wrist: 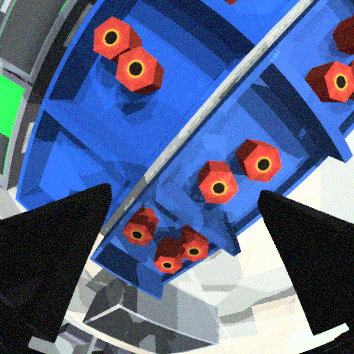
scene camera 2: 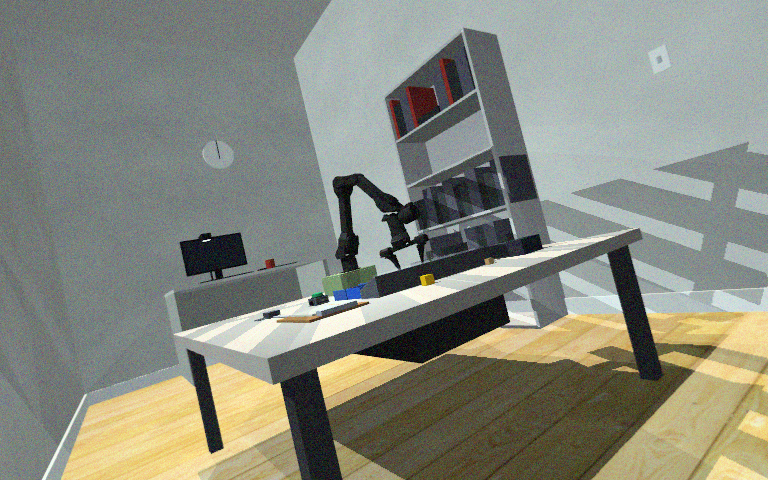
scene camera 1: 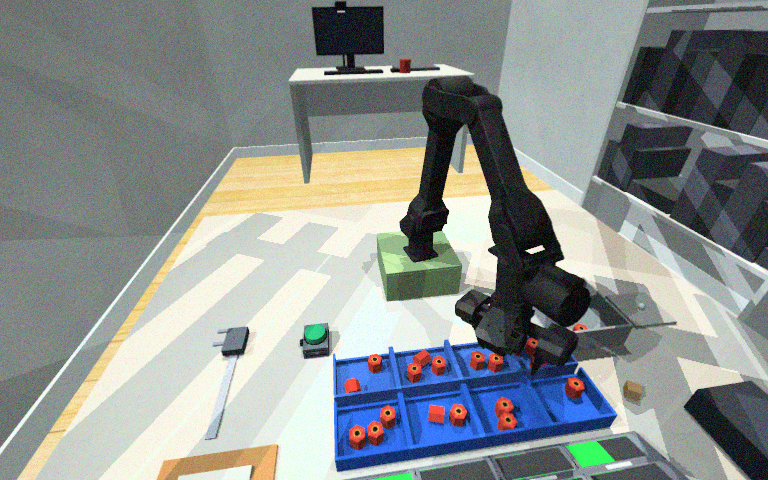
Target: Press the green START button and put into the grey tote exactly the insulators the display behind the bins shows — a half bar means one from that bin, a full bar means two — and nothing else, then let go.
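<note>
My gripper is open and empty above the blue bins, at the right part of the row nearer the arm base. In the wrist view, two upright red insulators stand in one bin between the fingertips and below them; the end bin holds three more. The grey tote holds a visible red insulator. The START button is green. The display shows a half-width green bar at right; its lower part is cut off.
A caliper lies left of the button. A clipboard is at the front left. A small brown block lies right of the bins, near a dark box. A yellow block sits beyond the display.
</note>
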